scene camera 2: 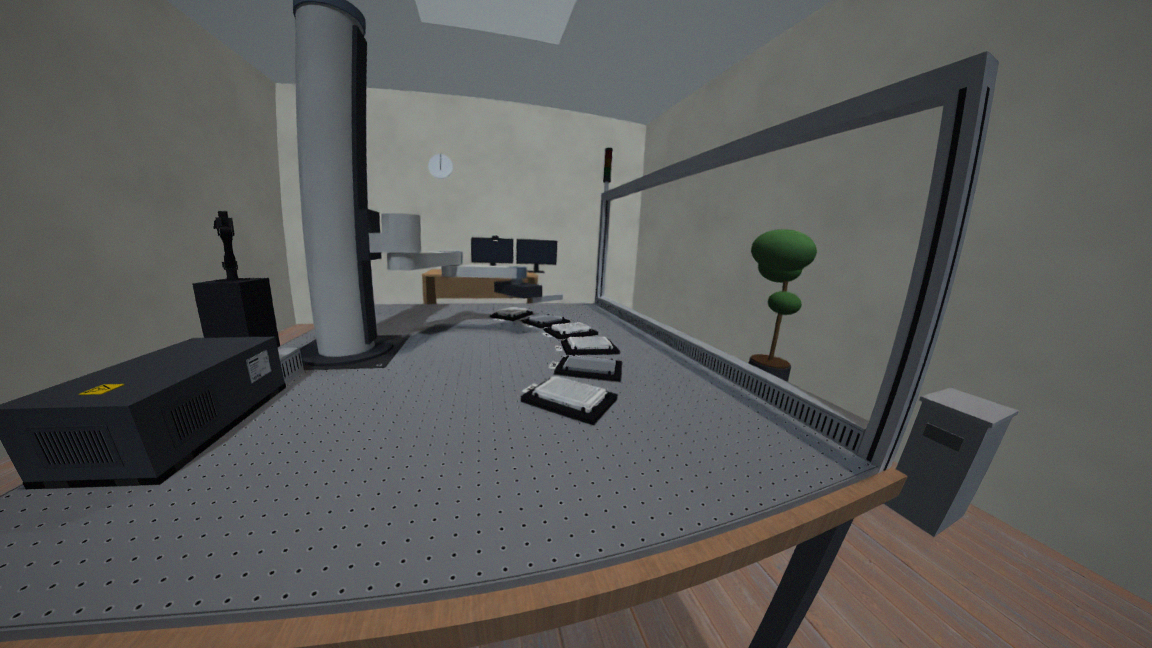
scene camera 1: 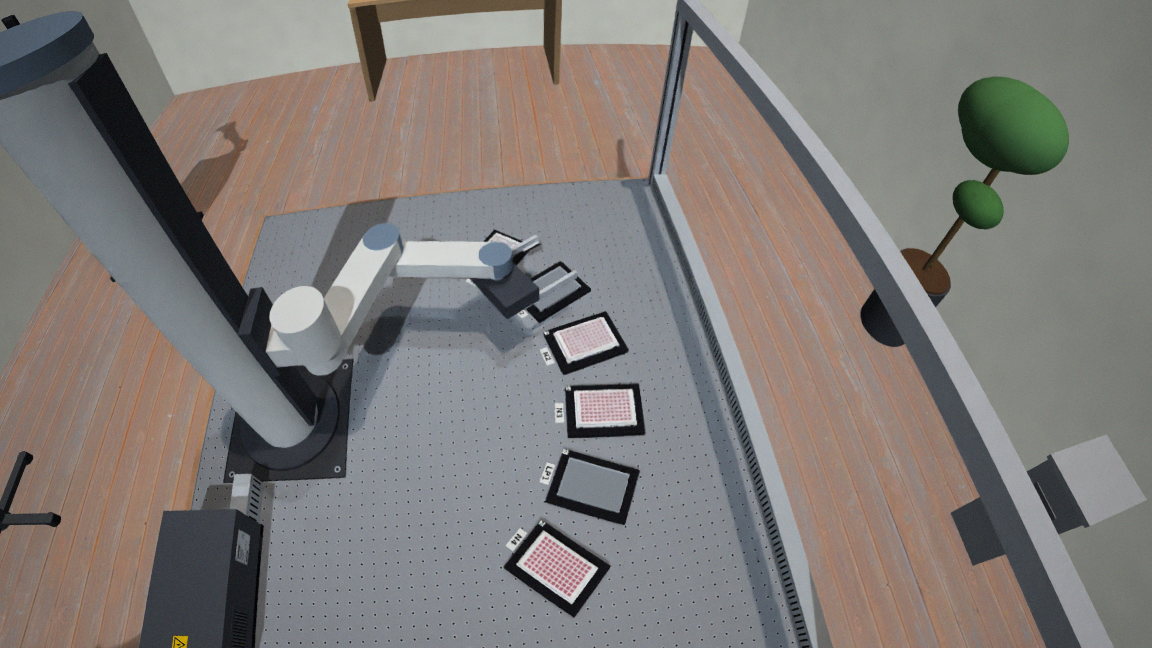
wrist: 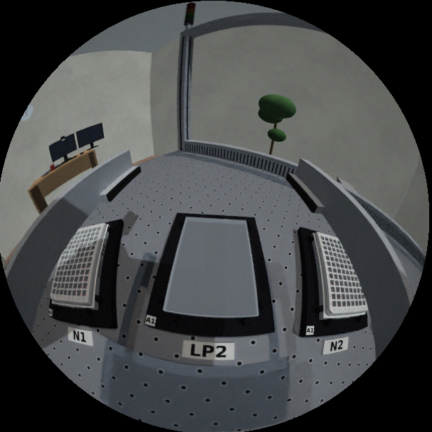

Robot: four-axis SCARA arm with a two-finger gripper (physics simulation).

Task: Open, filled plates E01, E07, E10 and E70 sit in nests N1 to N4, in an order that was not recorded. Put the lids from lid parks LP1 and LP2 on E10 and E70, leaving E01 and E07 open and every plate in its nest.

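Places are measured from the arm's base along level axes (x back, y down, z right), in centimetres.
Where they show: gripper, fingertip midpoint: (scene camera 2: 549,294) (scene camera 1: 555,255); arm's base at its link origin: (scene camera 2: 348,354) (scene camera 1: 291,421).
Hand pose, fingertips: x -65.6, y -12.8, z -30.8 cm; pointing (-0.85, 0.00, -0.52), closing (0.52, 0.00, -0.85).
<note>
Each offset is from my fingertips to the top centre of the thing.
My gripper (scene camera 1: 554,257) (wrist: 213,157) is open and empty, its fingers above and to either side of the LP2 lid. The flat grey lid @(dz +1.4, dx +1.3, dy +9.7 cm) (scene camera 1: 563,296) (scene camera 2: 547,319) (wrist: 212,265) lies in the black LP2 park. A second lid @(dz +52.8, dx -0.7, dy +9.7 cm) (scene camera 1: 594,485) (scene camera 2: 589,365) lies in LP1. Open plates stand in their nests: the N1 plate @(dz -11.7, dx +14.2, dy +8.9 cm) (scene camera 1: 503,239) (wrist: 80,265), partly hidden by the arm in scene camera 1, the N2 plate @(dz +17.9, dx -4.8, dy +8.9 cm) (scene camera 1: 586,337) (wrist: 342,275), the N3 plate @(dz +36.0, dx -6.0, dy +8.9 cm) (scene camera 1: 605,407) (scene camera 2: 589,344) and the N4 plate @(dz +68.4, dx +8.8, dy +8.9 cm) (scene camera 1: 557,565) (scene camera 2: 569,394). Their codes are not readable.
The nests and parks form an arc on the perforated table. The arm's column (scene camera 1: 185,265) (scene camera 2: 330,177) stands on the inner side, with a dark control box (scene camera 1: 201,572) (scene camera 2: 145,402) near it. A framed screen (scene camera 1: 725,346) (scene camera 2: 725,362) runs along the outer side.
</note>
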